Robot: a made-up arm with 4 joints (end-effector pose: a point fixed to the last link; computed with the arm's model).
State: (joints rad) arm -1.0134 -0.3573 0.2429 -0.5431
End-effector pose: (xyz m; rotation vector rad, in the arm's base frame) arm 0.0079 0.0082 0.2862 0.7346 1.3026 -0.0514
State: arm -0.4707 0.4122 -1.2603 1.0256
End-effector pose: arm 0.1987 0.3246 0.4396 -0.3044 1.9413 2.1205
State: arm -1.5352 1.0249 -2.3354 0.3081
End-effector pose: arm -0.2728 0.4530 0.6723 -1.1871 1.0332 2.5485
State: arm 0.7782 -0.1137 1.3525 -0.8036
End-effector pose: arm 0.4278 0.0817 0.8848 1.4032 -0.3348 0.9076
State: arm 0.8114 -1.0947 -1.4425 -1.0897
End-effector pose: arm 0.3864 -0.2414 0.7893 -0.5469 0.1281 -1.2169
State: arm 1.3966 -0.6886 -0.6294 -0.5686
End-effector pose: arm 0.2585 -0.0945 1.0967 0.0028 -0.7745 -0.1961
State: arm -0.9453 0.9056 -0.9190 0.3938
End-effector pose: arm -0.0851 0.4261 0.5024 0.1389 1.4053 2.4794
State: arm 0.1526 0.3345 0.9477 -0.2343
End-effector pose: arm 0.3579 0.2414 0.5727 1.2057 0.3024 1.3282
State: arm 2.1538 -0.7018 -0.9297 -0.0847
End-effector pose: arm -0.0649 -0.1026 1.1830 -0.2835 -1.2069 -0.0597
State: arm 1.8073 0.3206 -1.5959 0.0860
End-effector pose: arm 0.1077 0.3047 1.1161 -1.5060 -0.4556 -0.3972
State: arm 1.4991 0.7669 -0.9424 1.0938
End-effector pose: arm 0.1608 0.4108 0.9900 -1.8191 0.7914 1.0641
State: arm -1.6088 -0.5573 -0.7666 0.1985
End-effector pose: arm -0.2412 -0.0657 0.3629 0.5855 2.4621 0.5633
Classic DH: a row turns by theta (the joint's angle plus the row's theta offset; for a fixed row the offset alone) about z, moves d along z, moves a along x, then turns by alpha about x. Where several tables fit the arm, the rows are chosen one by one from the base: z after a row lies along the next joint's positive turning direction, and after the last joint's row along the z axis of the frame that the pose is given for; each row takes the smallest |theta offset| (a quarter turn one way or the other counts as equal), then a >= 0, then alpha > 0; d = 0 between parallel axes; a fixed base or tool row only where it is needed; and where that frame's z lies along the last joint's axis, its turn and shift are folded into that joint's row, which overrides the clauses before.
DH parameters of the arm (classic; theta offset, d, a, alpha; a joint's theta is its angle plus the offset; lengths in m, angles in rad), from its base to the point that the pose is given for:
base (fixed): 0 0.7499 -0.0305 1.5708
joint 1: 0 -0.0515 0.0094 -1.5708
joint 2: -1.396 -0.1913 -0.0336 -1.7135
joint 3: -0.0188 0.4457 0.0243 1.2811
joint 4: -0.6792 0.1898 0.0367 -0.2632
tool (fixed): -2.9767 -0.1728 0 0

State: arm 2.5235 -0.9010 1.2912 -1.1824
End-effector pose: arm -0.1839 -0.2239 1.1247 1.4285 -1.8393 1.6723
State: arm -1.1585 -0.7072 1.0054 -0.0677
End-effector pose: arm -0.1163 -0.1567 0.3378 1.3602 0.5902 -0.2562
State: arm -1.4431 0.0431 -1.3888 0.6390
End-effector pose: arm -0.1639 0.1981 0.3298 -0.3739 -2.5164 -1.7955
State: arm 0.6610 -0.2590 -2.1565 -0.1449
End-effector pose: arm 0.4474 0.0927 0.7971 -1.4586 0.6903 -0.3305
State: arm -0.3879 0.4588 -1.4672 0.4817
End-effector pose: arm 0.1719 0.3453 0.4568 -0.9160 1.5097 1.6665
